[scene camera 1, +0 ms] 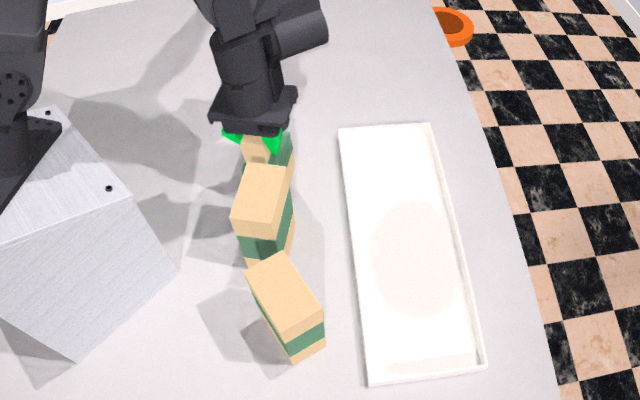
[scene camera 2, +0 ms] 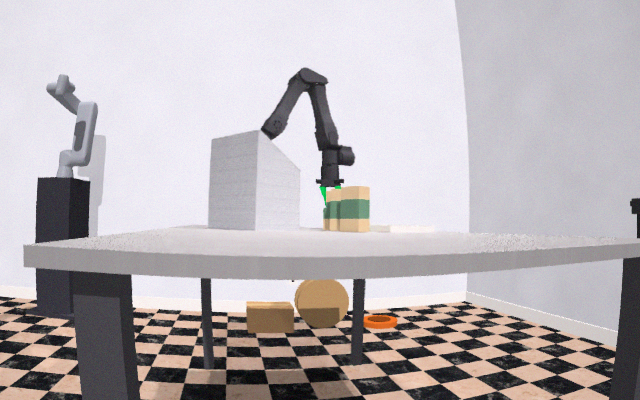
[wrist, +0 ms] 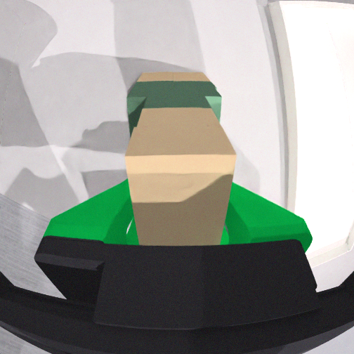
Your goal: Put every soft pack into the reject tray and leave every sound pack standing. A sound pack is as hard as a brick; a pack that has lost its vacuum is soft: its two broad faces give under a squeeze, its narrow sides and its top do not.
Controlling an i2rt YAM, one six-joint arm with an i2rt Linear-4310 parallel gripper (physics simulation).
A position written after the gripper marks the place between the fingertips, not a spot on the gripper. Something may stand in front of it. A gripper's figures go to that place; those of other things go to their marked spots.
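There's a white reject tray point(scene camera 1: 419, 320) that's 0.64 m from the lens, and then you've got the gripper point(scene camera 1: 265, 150) at 0.67 m from the lens.
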